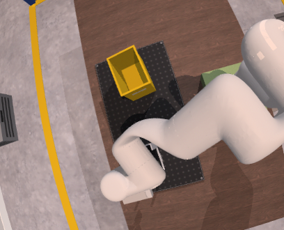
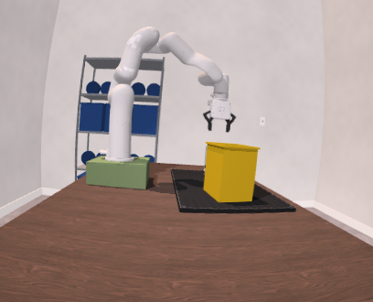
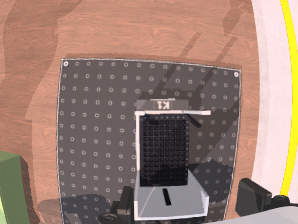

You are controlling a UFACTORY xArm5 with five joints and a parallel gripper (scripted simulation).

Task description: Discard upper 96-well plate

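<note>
Right now my hand is 190 mm above the black 96-well plate. Also, from my hand: white well plate: 210 mm below; yellow plastics bin W1: 380 mm to the right, 150 mm below, 10 mm ahead.
</note>
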